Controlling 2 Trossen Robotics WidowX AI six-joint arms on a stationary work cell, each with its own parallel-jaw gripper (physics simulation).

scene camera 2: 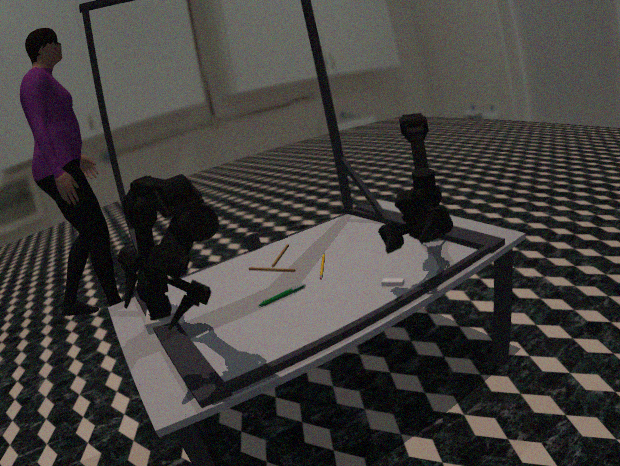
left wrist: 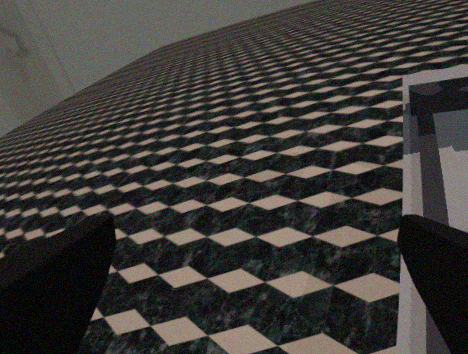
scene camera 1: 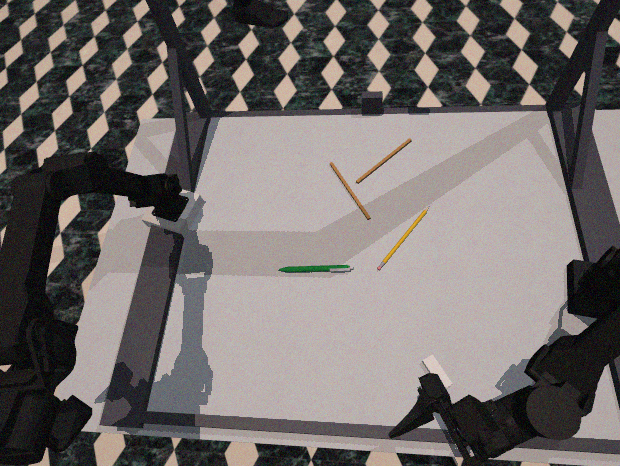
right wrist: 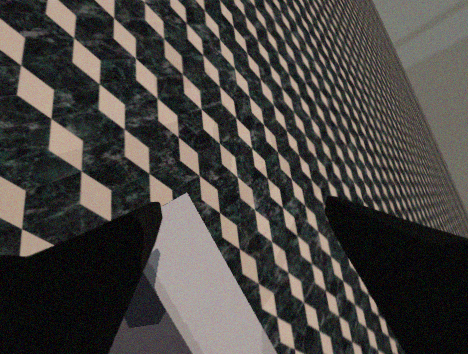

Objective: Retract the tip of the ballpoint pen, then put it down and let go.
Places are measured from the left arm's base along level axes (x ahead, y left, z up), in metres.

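Where they show: left gripper, fingertip midpoint: (scene camera 2: 403, 246) (left wrist: 259, 230); right gripper, fingertip midpoint: (scene camera 2: 147, 318) (right wrist: 243, 207); left arm's base, link origin: (scene camera 1: 603, 288); right arm's base, link origin: (scene camera 2: 160, 313) (scene camera 1: 170, 206).
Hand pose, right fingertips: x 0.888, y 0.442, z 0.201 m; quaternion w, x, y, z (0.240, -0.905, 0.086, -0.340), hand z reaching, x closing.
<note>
Each offset is from my right fingertips to the top centre of the thing.
A green ballpoint pen {dx -0.346, dy -0.384, dz -0.217 m} (scene camera 1: 313, 269) (scene camera 2: 278, 297) lies flat near the middle of the white table. Its pointed end faces left and its clip and button end right; whether the tip is out is too small to tell. My left gripper (left wrist: 259, 230) is open and empty, raised above the table's near right part in scene camera 1, well away from the pen. My right gripper (right wrist: 243, 207) is open and empty, off at the left end of the table in scene camera 2 and far from the pen. The pen does not show in either wrist view.
A yellow pencil {dx -0.517, dy -0.496, dz -0.223 m} (scene camera 1: 403, 240) (scene camera 2: 322, 265) lies right of the pen. Two brown sticks, one {dx -0.378, dy -0.591, dz -0.225 m} (scene camera 1: 349, 190) (scene camera 2: 271, 269) nearer the pen and another {dx -0.443, dy -0.685, dz -0.225 m} (scene camera 1: 383, 160) (scene camera 2: 280, 255) behind, lie farther back. A white block {dx -0.611, dy -0.229, dz -0.220 m} (scene camera 1: 438, 371) (scene camera 2: 392, 282) lies front right. Dark rails frame the table.
</note>
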